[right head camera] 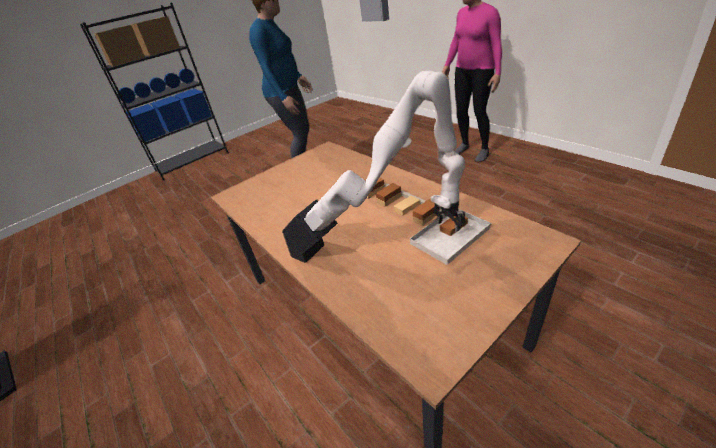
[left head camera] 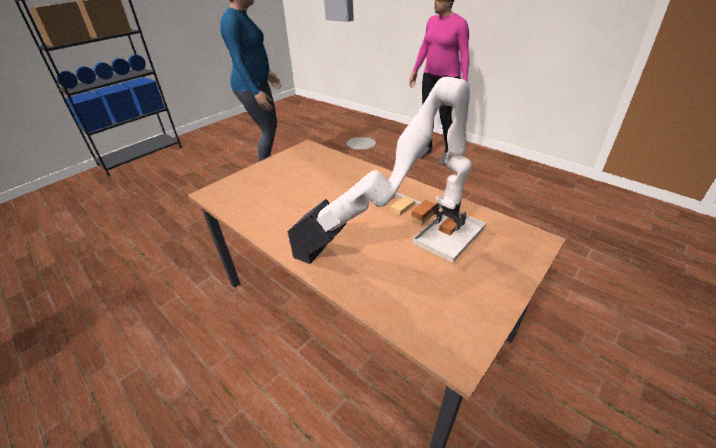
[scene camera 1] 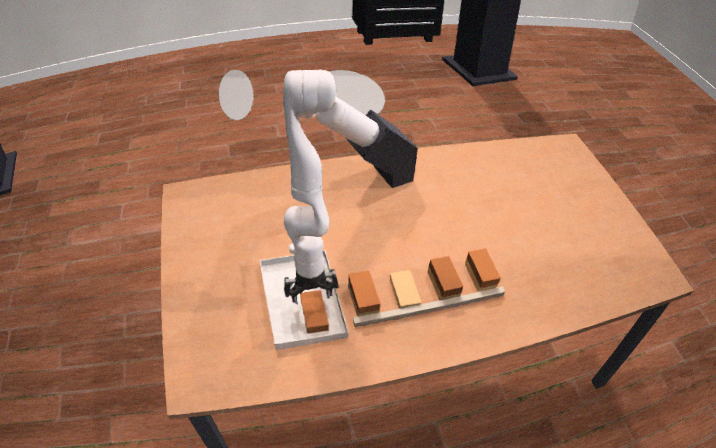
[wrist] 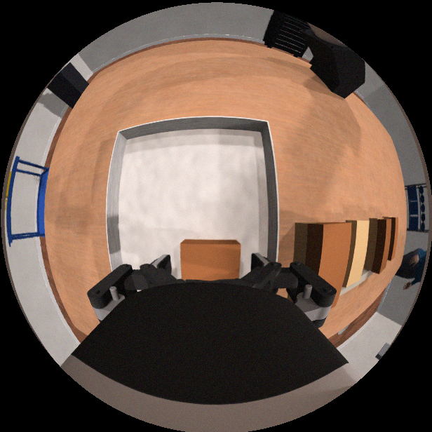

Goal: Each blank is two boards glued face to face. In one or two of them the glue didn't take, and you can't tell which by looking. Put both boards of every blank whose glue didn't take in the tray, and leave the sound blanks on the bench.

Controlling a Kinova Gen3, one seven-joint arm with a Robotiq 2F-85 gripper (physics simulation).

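Places are measured from the arm's base along level axes (x up, y back, z right), in millimetres.
Pixels of known places: gripper, fingertip midpoint: [right head camera: 448, 226] [left head camera: 447, 226] [scene camera 1: 312, 298]; arm's base at its link origin: [right head camera: 317, 219] [left head camera: 328, 219] [scene camera 1: 367, 133].
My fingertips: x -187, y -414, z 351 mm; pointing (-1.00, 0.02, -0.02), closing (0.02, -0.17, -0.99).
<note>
Ahead of a thing's pixels: the offset from my fingertips to its top centre. "spot": to the spot under its first point. Level surfaces: height alone.
A brown board @[dz +8, dx +6, dy -37 mm] [left head camera: 446, 227] [right head camera: 448, 227] [scene camera 1: 316, 312] [wrist: 210, 254] lies in the pale tray @[dz +23, dx +4, dy +23 mm] [left head camera: 443, 249] [right head camera: 442, 249] [scene camera 1: 279, 316] [wrist: 190, 175], near the side facing the row. My gripper [left head camera: 450, 221] [right head camera: 450, 219] [scene camera 1: 312, 296] is open over it, with gaps between the board and both fingers in the wrist view. A thin pale board @[dz -258, dx +4, dy -67 mm] [left head camera: 402, 204] [right head camera: 407, 204] [scene camera 1: 405, 288] [wrist: 359, 252] lies alone in the row. A brown-topped blank @[dz -138, dx +34, dy -45 mm] [left head camera: 424, 209] [right head camera: 424, 209] [scene camera 1: 364, 290] [wrist: 334, 252] stands between it and the tray. Two more brown-topped blanks, one nearer @[dz -379, dx +34, dy -87 mm] [scene camera 1: 446, 276] and one at the end @[spot: dz -493, dx +34, dy -114 mm] [scene camera 1: 483, 267], stand beyond it.
A low grey strip [scene camera 1: 430, 308] runs along one end of the row on the wooden bench @[dx -26 mm] [scene camera 1: 501, 200]. The arm's black base [left head camera: 311, 235] [scene camera 1: 393, 153] stands on the bench. Two people, in teal [right head camera: 271, 58] and pink [right head camera: 476, 36], stand beyond the bench.
</note>
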